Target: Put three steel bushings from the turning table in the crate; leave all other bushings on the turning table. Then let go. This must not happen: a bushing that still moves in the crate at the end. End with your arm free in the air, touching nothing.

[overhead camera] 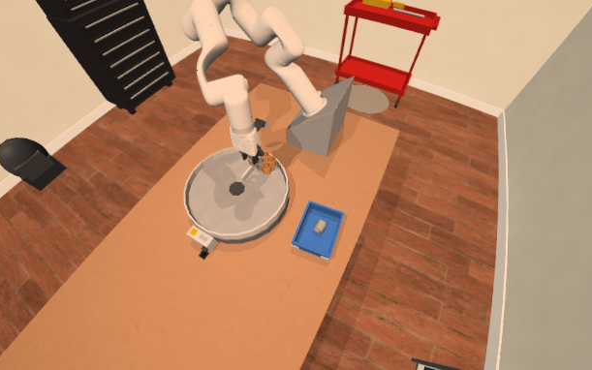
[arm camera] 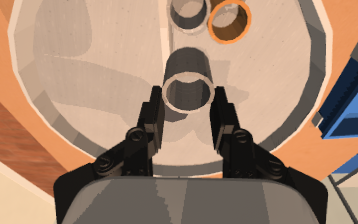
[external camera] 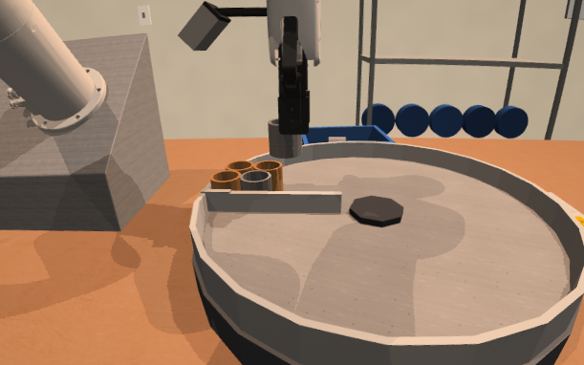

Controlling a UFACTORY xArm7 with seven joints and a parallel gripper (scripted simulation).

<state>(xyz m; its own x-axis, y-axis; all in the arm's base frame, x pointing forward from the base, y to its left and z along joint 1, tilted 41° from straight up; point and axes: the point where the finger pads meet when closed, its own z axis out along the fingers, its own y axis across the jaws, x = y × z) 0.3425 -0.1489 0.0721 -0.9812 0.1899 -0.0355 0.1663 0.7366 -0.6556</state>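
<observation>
Right now the blue crate is 320 mm to the left of my hand, 150 mm below it and 140 mm ahead of it. Round my hand: round grey turning table 120 mm below, 90 mm ahead, 40 mm to the right.
</observation>
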